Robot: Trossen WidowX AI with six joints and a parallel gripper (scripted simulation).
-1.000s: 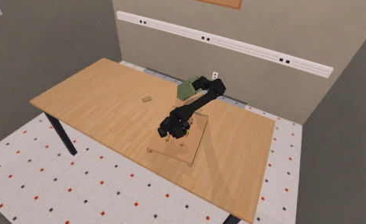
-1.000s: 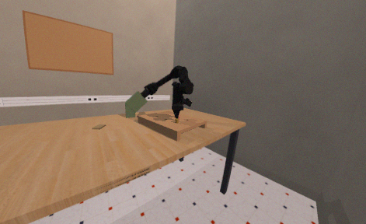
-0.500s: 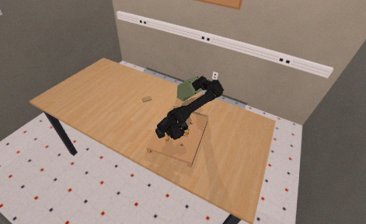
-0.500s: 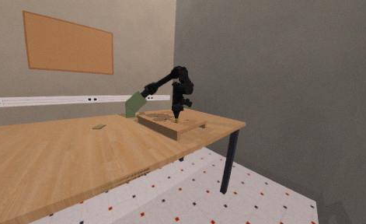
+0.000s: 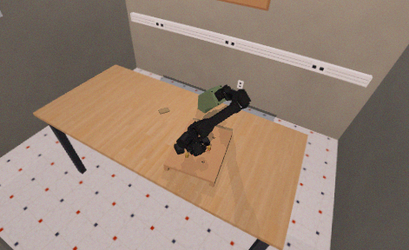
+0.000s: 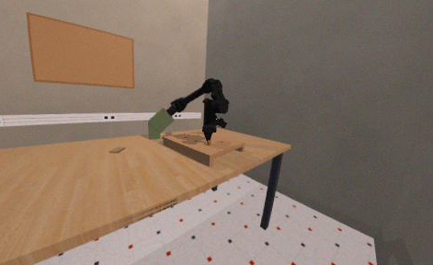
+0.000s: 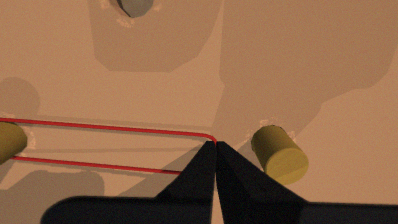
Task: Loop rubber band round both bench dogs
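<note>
Now: the wooden board 80 mm behind my hand and 60 mm below it. From my hand the other things lie so: small tan piece: 420 mm to the right, 190 mm behind, 80 mm below.
</note>
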